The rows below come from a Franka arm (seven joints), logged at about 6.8 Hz.
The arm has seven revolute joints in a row. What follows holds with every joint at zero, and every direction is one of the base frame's. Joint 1 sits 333 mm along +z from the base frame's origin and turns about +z. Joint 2 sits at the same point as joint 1 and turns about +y. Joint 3 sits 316 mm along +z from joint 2 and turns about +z. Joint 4 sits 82.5 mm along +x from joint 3 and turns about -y. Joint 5 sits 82.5 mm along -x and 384 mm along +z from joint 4 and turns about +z. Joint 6 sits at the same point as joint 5 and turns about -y. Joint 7 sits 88 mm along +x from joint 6 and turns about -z. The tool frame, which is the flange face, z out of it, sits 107 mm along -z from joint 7; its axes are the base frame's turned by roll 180, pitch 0 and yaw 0 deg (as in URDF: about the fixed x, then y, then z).
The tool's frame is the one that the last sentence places.
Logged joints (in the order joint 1, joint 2, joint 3, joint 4, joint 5, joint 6, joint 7), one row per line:
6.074 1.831 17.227 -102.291 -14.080 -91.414 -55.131
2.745 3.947 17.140 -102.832 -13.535 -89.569 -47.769
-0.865 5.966 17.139 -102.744 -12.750 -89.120 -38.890
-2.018 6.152 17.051 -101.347 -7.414 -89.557 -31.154
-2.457 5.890 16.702 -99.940 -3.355 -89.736 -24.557
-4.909 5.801 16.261 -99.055 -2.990 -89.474 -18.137
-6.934 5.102 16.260 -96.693 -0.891 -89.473 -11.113
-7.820 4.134 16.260 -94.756 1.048 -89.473 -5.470
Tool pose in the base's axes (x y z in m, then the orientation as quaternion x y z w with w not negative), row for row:
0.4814 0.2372 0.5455 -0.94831 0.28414 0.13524 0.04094
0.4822 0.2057 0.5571 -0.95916 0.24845 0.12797 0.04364
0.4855 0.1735 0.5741 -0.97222 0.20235 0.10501 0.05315
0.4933 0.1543 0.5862 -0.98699 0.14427 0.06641 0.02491
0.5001 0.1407 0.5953 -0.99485 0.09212 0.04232 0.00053
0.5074 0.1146 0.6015 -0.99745 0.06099 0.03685 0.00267
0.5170 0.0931 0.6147 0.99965 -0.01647 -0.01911 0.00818
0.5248 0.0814 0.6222 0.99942 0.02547 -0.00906 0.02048
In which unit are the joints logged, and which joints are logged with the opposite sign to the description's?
The joints are logged in degrees. Opposite sign: joint 2, joint 5, joint 6, joint 7.
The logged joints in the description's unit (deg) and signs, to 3 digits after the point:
6.074 -1.831 17.227 -102.291 14.080 91.414 55.131
2.745 -3.947 17.140 -102.832 13.535 89.569 47.769
-0.865 -5.966 17.139 -102.744 12.750 89.120 38.890
-2.018 -6.152 17.051 -101.347 7.414 89.557 31.154
-2.457 -5.890 16.702 -99.940 3.355 89.736 24.557
-4.909 -5.801 16.261 -99.055 2.990 89.474 18.137
-6.934 -5.102 16.260 -96.693 0.891 89.473 11.113
-7.820 -4.134 16.260 -94.756 -1.048 89.473 5.470

